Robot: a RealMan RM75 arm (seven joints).
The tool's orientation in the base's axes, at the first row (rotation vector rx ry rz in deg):
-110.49, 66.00, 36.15
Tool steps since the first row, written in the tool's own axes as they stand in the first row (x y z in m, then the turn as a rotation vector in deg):
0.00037, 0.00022, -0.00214, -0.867, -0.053, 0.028
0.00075, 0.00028, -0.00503, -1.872, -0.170, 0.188
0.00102, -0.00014, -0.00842, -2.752, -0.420, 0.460
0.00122, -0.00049, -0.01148, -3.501, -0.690, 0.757
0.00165, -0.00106, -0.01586, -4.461, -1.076, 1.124
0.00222, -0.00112, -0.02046, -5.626, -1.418, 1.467
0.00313, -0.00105, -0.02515, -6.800, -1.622, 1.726
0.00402, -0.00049, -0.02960, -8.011, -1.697, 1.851
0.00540, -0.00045, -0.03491, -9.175, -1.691, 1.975
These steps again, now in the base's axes. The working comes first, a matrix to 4 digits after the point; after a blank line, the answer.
The tool's axes in the first row as the columns of a matrix, in the base's axes (used below as rounded here):
0.4643, -0.8854, -0.0208
-0.4943, -0.2786, 0.8234
-0.7349, -0.3720, -0.5670

0.00002, -0.00201, 0.00086, -0.356, 0.466, 0.641
0.00020, -0.00459, 0.00220, -0.723, 1.127, 1.332
0.00077, -0.00740, 0.00408, -0.915, 1.856, 1.918
0.00124, -0.00992, 0.00579, -1.030, 2.546, 2.400
0.00203, -0.01358, 0.00817, -1.142, 3.430, 3.041
0.00245, -0.01763, 0.01039, -1.387, 4.384, 3.830
0.00291, -0.02196, 0.01235, -1.757, 5.234, 4.622
0.00292, -0.02622, 0.01401, -2.255, 5.957, 5.469
0.00363, -0.03129, 0.01599, -2.804, 6.633, 6.252

